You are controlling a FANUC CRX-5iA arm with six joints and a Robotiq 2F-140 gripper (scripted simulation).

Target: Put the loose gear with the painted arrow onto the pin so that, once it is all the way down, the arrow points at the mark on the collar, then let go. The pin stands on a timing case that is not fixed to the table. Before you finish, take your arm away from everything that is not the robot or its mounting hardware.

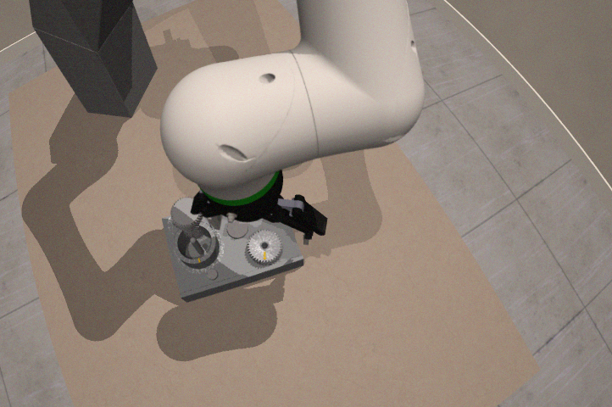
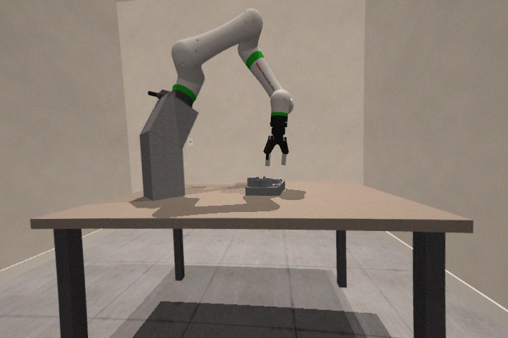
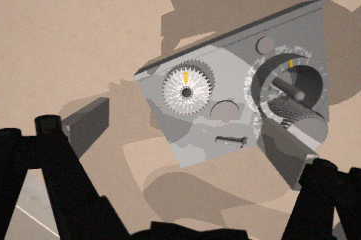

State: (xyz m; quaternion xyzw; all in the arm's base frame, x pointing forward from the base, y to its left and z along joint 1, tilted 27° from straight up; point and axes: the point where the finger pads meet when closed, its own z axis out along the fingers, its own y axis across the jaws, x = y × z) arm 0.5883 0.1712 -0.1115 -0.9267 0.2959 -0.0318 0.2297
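My hand is 9 cm above the gear. From my hand the other things lie so: round disc: 6 cm behind, 4 cm to the right, 11 cm below; then bolt: 11 cm behind, 3 cm to the right, 10 cm below.
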